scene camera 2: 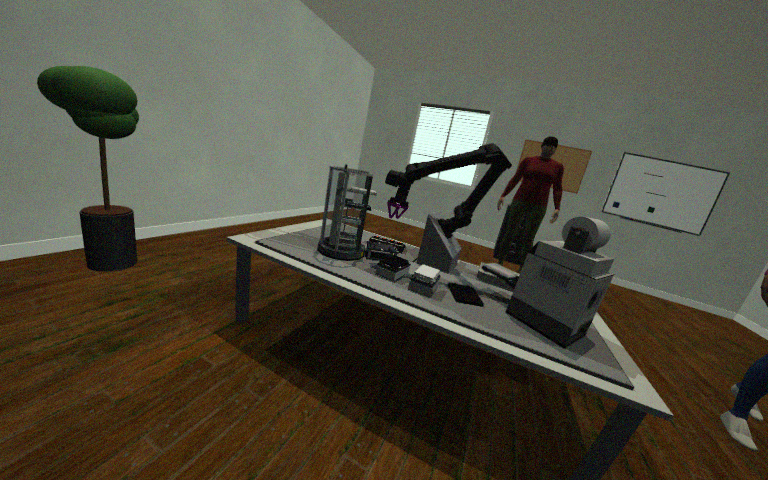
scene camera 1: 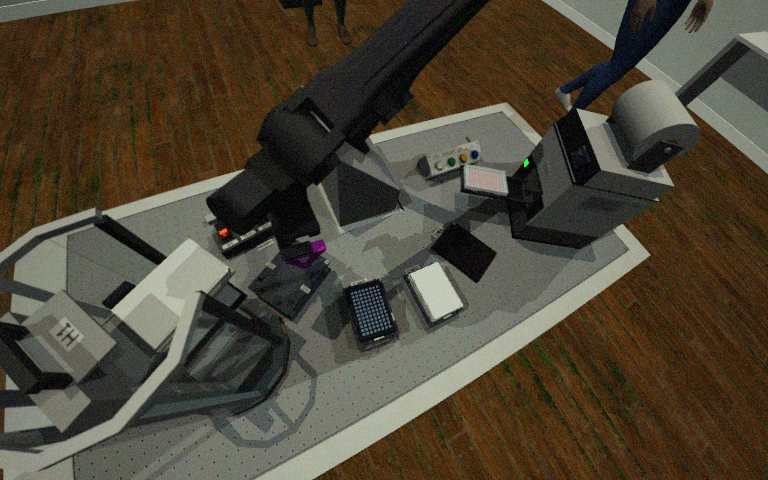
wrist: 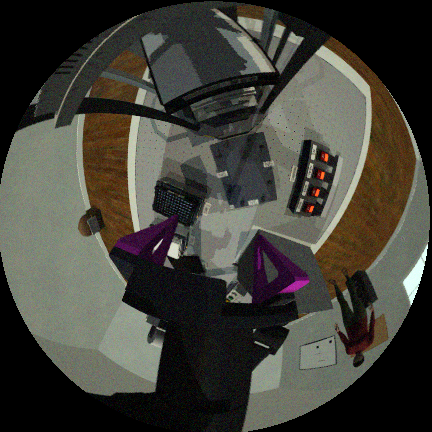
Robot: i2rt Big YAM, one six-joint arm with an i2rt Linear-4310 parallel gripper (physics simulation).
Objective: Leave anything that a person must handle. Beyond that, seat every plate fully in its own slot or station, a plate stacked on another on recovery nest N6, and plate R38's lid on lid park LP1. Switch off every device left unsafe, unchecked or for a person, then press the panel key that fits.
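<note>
My gripper is open and empty, high above the table. A dark square nest plate with small labels lies below and ahead of it. The switch bank shows several orange-lit rockers; the arm partly hides it in the first scene view. A dark plate with blue wells and a white-topped plate sit on separate stations. A pinkish plate lies on the device's extended tray. The key panel has white, green, yellow and blue keys. Plate labels are unreadable.
A round carousel tower with shelves stands at the table's left end. A grey device with a green light stands at the right. A black flat pad lies near it. A person stands behind the table.
</note>
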